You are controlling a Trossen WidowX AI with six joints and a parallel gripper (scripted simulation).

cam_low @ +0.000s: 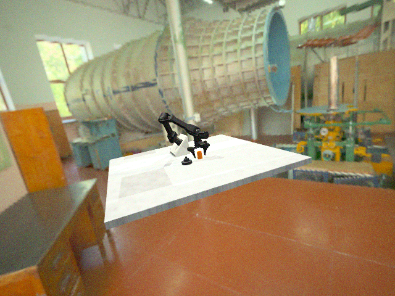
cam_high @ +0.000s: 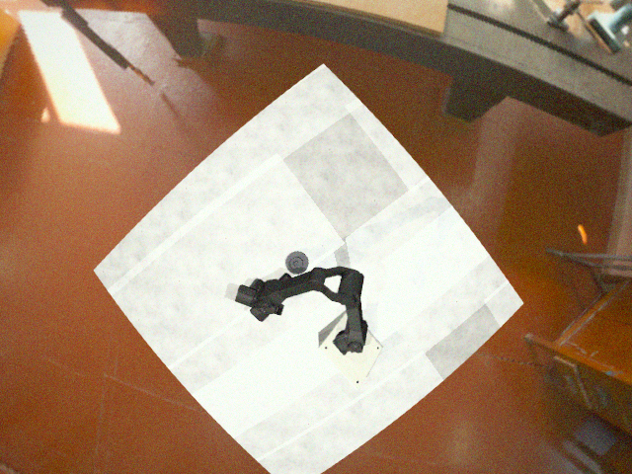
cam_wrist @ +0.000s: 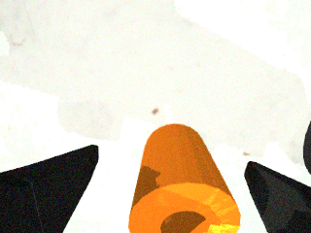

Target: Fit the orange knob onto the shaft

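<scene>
My gripper tip is now 4 cm short of the pedestal, 13 cm to the left of it and 2 cm below it. Also, from my gripper tip: orange knob 1 cm above.
</scene>
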